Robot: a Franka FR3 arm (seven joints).
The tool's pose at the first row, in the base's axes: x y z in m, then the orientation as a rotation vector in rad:
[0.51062, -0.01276, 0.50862, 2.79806, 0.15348, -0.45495]
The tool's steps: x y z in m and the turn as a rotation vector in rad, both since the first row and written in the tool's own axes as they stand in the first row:
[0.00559, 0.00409, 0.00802, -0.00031, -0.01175, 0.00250]
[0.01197, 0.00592, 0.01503, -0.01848, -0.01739, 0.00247]
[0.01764, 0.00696, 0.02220, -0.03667, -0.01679, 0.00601]
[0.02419, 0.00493, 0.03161, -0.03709, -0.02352, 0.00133]
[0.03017, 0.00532, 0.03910, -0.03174, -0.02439, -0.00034]
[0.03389, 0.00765, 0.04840, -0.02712, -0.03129, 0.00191]
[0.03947, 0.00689, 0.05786, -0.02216, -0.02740, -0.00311]
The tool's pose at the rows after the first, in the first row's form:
[0.51417, -0.01882, 0.50068, 2.79443, 0.14745, -0.47064]
[0.51842, -0.02237, 0.49278, 2.77513, 0.14965, -0.47473]
[0.52184, -0.02527, 0.48474, 2.75737, 0.14820, -0.46933]
[0.52496, -0.02589, 0.47354, 2.75531, 0.15333, -0.47960]
[0.52847, -0.02825, 0.46493, 2.76036, 0.15448, -0.48230]
[0.52962, -0.03314, 0.45596, 2.76280, 0.14900, -0.49224]
[0.53200, -0.03505, 0.44538, 2.76897, 0.15594, -0.48911]

